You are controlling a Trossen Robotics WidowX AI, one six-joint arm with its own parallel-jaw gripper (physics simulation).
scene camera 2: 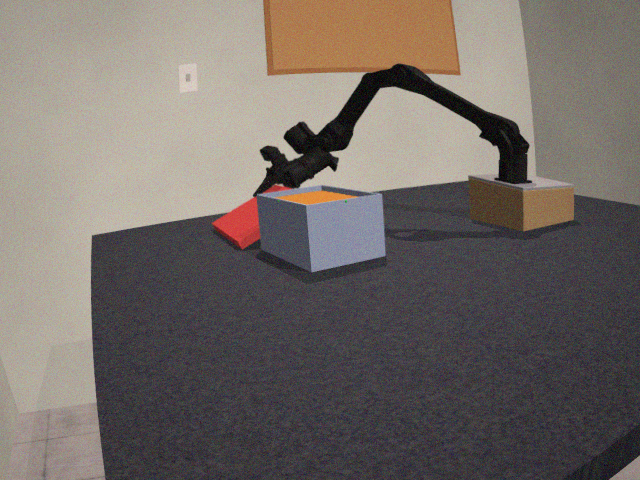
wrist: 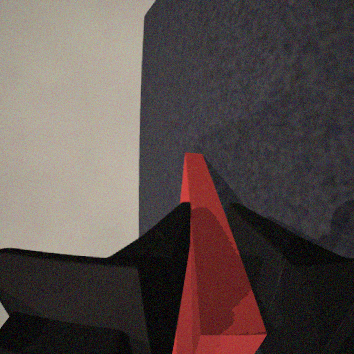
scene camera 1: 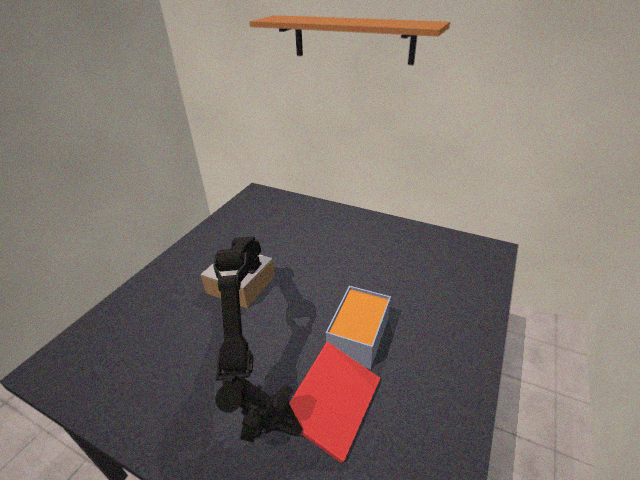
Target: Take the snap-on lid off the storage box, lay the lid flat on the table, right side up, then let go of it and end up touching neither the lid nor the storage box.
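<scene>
The red lid (scene camera 1: 338, 395) (scene camera 2: 240, 219) (wrist: 210, 240) is off the storage box and tilted, its outer top face up. The edge near the gripper is raised and the opposite edge is low, at or close to the table. My gripper (scene camera 1: 298, 419) (scene camera 2: 256, 193) (wrist: 208, 210) is shut on the raised side of the lid, with a finger on each face in the wrist view. The open blue-grey storage box (scene camera 1: 351, 348) (scene camera 2: 346, 232) stands upright, with an orange surface inside. In scene camera 1 a lid corner overlaps the box's near side; whether they touch I cannot tell.
The dark table (scene camera 1: 439, 279) (scene camera 2: 361, 361) bears everything. The arm's base stands on a wooden block (scene camera 1: 258, 285) (scene camera 2: 547, 206) with a pale top. A shelf (scene camera 1: 351, 24) is on the wall above the table's far side. The table's right edge lies beyond the lid in scene camera 1.
</scene>
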